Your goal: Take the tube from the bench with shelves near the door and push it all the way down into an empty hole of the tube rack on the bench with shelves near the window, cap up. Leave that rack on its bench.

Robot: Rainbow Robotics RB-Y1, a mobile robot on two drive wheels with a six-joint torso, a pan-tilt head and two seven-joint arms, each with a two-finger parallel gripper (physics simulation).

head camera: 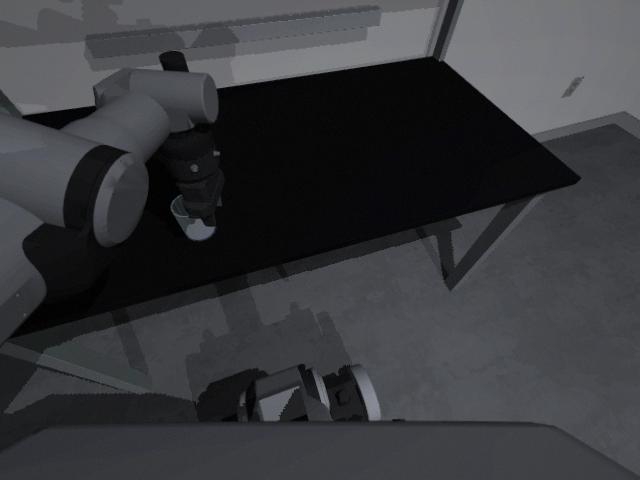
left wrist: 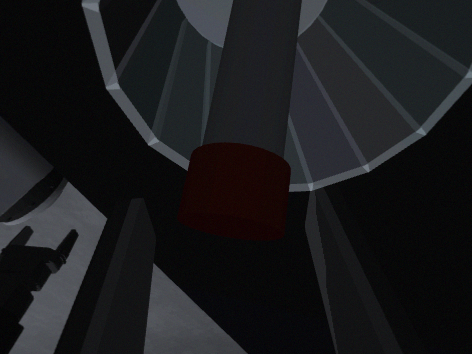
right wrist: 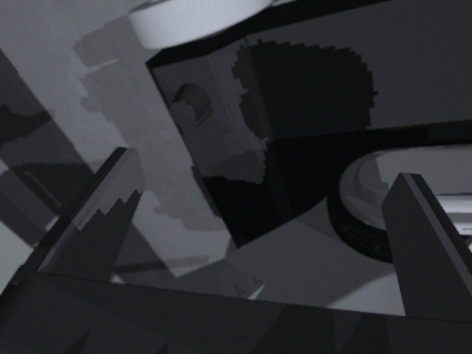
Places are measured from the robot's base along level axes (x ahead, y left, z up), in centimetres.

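Where they show: left gripper, fingertip midpoint: [head camera: 214, 214] [left wrist: 229, 212]; right gripper, fingertip midpoint: [left wrist: 52, 230] [right wrist: 263, 177].
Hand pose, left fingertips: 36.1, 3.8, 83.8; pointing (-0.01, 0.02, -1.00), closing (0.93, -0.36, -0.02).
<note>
Things, the pixels of their top centre, and the offset from my left fingertips, as dx, dy, dz. "pt": a spot on its surface instead. Level surfaces: height alone.
- tube with a dark red cap, top centre: [left wrist: 325, 102] +3.3, +4.7, +3.6
- clear glass beaker at its top centre: [left wrist: 300, 43] [head camera: 188, 204] +3.4, +4.7, +1.4
- black bench top at its surface level: dz -7.6
- right leg at a spot on its surface: [head camera: 485, 248] pt -7.1, -90.5, -46.0
- grey floor at its surface level: dz -83.8
A tube with a dark red cap [left wrist: 235, 192] leans in a clear glass beaker [left wrist: 395, 145] [head camera: 199, 230]; its grey body [left wrist: 252, 75] runs up out of the left wrist view. The beaker stands on the black bench top [head camera: 336, 144]. My left gripper [left wrist: 229, 212] [head camera: 209, 219] is partly open, pointing down at the beaker, with its fingers apart on either side of the cap as seen in the left wrist view, holding nothing. The tube is hidden in the head view. My right gripper [right wrist: 263, 177] is wide open and empty. The tube rack does not show.
The bench's front edge [head camera: 310, 254] and right leg [head camera: 485, 248] border the grey floor [head camera: 516, 351]. A wall ledge [head camera: 284, 26] runs behind the bench. Robot body parts [head camera: 310, 449] show at the bottom. A dark two-fingered shape [left wrist: 35, 260] shows at the left wrist view's lower left.
</note>
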